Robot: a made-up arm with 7 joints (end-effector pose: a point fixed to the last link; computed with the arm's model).
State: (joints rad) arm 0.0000 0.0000 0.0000 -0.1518 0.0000 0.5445 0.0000
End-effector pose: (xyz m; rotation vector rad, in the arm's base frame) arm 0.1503 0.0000 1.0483 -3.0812 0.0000 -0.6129
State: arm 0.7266 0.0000 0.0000 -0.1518 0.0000 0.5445 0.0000
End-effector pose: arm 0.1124 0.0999 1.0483 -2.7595 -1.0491 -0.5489
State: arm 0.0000 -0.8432 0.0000 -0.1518 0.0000 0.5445 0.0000
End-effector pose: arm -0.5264 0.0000 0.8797 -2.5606 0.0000 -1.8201
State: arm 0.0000 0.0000 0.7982 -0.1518 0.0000 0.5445 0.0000
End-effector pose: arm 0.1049 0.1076 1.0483 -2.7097 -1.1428 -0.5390
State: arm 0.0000 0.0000 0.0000 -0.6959 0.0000 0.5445 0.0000
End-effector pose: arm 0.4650 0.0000 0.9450 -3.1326 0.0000 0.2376
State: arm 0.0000 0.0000 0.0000 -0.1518 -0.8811 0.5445 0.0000
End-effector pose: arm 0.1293 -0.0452 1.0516 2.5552 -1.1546 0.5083
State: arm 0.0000 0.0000 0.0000 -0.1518 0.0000 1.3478 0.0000
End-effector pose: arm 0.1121 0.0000 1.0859 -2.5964 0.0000 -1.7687
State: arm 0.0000 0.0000 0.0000 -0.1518 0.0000 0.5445 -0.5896
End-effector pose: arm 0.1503 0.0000 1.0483 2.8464 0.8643 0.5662
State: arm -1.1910 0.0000 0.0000 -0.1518 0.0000 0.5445 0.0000
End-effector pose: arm 0.0557 -0.1396 1.0483 2.3871 -1.6174 0.4748
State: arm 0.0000 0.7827 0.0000 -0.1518 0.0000 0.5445 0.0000
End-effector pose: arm 0.6981 0.0000 0.6982 -3.0820 0.0000 0.6087
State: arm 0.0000 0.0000 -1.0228 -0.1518 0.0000 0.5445 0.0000
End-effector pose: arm 0.0783 -0.1283 1.0483 2.5350 -1.4227 0.5043
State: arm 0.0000 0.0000 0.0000 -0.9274 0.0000 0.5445 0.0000
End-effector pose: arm 0.5734 0.0000 0.8527 -3.0842 0.0000 0.5978
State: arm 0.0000 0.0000 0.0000 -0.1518 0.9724 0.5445 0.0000
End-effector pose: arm 0.1250 0.0484 1.0522 -2.4782 -1.2553 -0.4929
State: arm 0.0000 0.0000 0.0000 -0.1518 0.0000 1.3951 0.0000
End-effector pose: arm 0.1091 0.0000 1.0870 -2.5539 0.0000 -1.8296
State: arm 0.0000 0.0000 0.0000 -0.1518 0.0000 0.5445 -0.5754
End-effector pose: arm 0.1503 0.0000 1.0483 2.8548 0.8448 0.5679
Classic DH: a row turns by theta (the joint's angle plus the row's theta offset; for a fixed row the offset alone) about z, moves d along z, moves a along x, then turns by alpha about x. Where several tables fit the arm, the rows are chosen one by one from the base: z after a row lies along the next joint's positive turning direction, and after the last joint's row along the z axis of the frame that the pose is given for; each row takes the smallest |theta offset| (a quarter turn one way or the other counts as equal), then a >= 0, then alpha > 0; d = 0 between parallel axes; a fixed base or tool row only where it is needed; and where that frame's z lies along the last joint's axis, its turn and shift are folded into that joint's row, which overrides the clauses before.
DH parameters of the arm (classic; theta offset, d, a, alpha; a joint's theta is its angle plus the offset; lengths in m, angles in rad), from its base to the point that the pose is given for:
joint 1: 0 0.2095 0 -1.5708
joint 2: 0 0 0 1.5708
joint 3: 0 0.2231 0.1224 1.5708
joint 4: 0 0 -0.1241 -1.5708
joint 5: 0 0.5774 0 1.5708
joint 6: 0 0 0.0685 1.5708
joint 7: 0 0 0 0

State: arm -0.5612 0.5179 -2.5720 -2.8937 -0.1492 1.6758 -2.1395
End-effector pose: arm -0.5252 0.0692 0.0574 -2.0181 1.2237 -0.6452
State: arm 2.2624 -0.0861 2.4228 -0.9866 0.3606 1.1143 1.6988
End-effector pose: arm 0.0291 -0.6446 0.8229 -0.0262 2.8765 -0.0632
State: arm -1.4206 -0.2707 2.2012 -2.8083 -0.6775 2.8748 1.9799
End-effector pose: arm 0.3271 0.2834 -0.1475 2.7863 -0.7451 0.4607
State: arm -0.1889 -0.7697 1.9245 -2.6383 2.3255 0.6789 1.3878
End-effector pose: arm 0.0995 0.5044 -0.1258 1.4087 -0.5873 -2.0235
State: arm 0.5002 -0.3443 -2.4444 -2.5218 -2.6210 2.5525 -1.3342
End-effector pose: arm -0.0810 -0.4647 -0.1450 1.7168 2.2239 -1.2684
